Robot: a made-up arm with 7 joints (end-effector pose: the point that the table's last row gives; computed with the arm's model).
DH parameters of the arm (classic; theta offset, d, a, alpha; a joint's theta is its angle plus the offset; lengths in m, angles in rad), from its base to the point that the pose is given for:
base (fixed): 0 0.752 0.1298 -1.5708
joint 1: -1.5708 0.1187 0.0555 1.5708
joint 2: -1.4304 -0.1 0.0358 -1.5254
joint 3: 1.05 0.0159 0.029 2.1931
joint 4: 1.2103 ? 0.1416 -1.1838
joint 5: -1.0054 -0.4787 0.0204 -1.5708
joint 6: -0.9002 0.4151 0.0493 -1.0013
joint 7: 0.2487 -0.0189 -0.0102 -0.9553
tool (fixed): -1.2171 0.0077 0 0
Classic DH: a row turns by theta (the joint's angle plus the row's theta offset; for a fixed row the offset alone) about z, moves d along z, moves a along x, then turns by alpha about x.
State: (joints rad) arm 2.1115 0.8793 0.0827 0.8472 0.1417 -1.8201 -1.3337
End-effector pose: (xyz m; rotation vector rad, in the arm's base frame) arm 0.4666 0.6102 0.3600 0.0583 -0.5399 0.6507
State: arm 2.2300 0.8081 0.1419 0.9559 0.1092 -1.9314 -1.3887
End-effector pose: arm 0.4726 0.5924 0.3475 -0.0245 -0.5447 0.4752
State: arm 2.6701 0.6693 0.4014 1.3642 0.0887 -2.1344 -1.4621
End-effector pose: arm 0.4469 0.5394 0.3231 -0.1298 -0.4154 0.1028
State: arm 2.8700 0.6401 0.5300 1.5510 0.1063 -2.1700 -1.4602
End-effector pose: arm 0.4319 0.5060 0.3124 -0.1479 -0.3306 -0.0048
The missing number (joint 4, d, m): 0.0931
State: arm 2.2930 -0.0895 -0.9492 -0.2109 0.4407 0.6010 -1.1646
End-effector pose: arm 0.2614 -0.3876 0.2056 1.0637 0.9938 -0.9624
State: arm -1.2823 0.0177 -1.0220 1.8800 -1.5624 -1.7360 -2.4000
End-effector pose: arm -0.3097 0.4501 0.4362 -1.2919 1.4975 0.1717
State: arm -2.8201 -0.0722 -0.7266 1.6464 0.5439 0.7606 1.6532
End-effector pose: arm -0.1403 0.3969 0.2101 2.4730 0.2233 -1.8474
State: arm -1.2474 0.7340 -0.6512 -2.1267 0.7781 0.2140 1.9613
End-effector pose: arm 0.4198 0.2292 1.3202 -1.0541 -0.0112 -0.5608
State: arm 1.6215 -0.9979 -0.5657 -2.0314 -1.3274 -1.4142 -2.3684
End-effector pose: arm -0.1505 0.6617 0.4241 -0.2462 -1.6768 0.6843
